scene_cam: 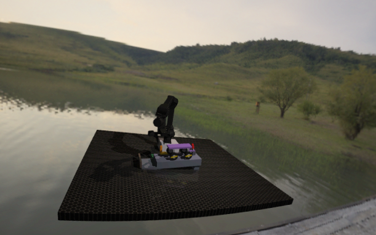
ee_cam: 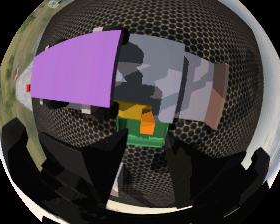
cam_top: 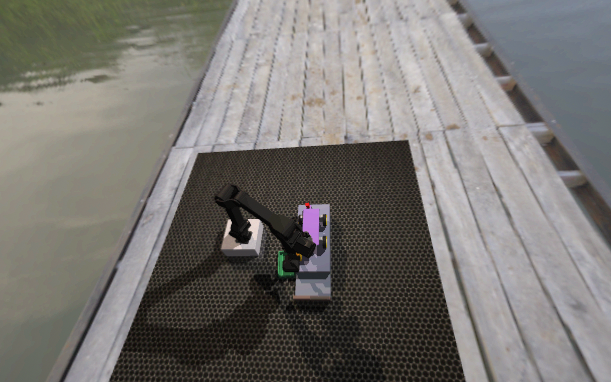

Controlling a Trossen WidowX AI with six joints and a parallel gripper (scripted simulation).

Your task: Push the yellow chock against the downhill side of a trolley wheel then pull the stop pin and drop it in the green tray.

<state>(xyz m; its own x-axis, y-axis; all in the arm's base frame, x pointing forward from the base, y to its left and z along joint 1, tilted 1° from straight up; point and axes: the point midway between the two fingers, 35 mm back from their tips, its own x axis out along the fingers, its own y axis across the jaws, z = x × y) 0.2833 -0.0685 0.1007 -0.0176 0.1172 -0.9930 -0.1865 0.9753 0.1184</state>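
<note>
The yellow chock is 3 cm to the left of my gripper tip and 5 cm below it. From my gripper tip the other things lie so: purple trolley (4 cm ahead, 13 cm to the left, 2 cm below); then brown stop (9 cm ahead, 13 cm to the right, 11 cm below); then grey ramp (4 cm ahead, 13 cm to the left, 9 cm below).
</note>
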